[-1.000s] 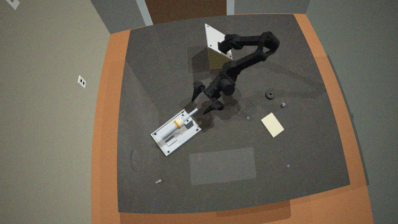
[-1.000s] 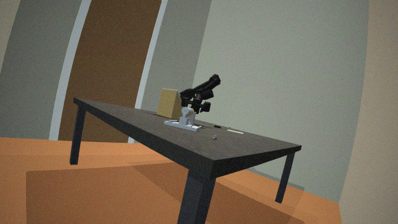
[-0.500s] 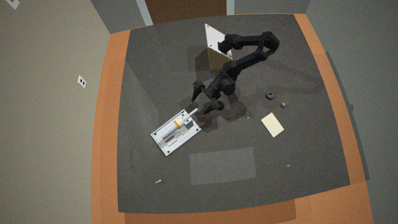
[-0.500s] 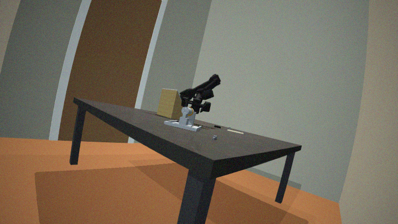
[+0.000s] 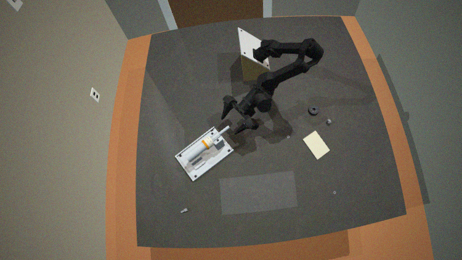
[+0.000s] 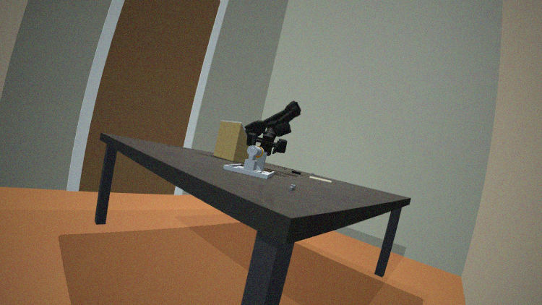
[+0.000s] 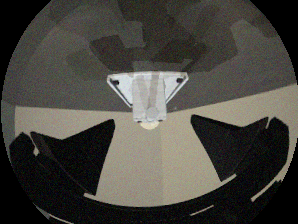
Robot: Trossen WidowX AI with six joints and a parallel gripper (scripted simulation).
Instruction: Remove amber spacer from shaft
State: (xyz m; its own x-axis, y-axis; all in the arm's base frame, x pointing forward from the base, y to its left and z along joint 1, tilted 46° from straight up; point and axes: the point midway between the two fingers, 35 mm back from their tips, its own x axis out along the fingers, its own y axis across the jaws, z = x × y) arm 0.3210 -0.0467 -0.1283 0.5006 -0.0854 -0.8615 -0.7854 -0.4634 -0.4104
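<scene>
The pale shaft is 6 cm to the right of my gripper tip, 5 cm ahead of it and 1 cm below it. From my gripper tip the other things lie so: white baseplate: 13 cm to the right, 10 cm ahead, 4 cm below; small amber spacer: 10 cm to the right, 8 cm ahead, 1 cm below; cream card: 40 cm to the left, 9 cm below, 7 cm ahead.
</scene>
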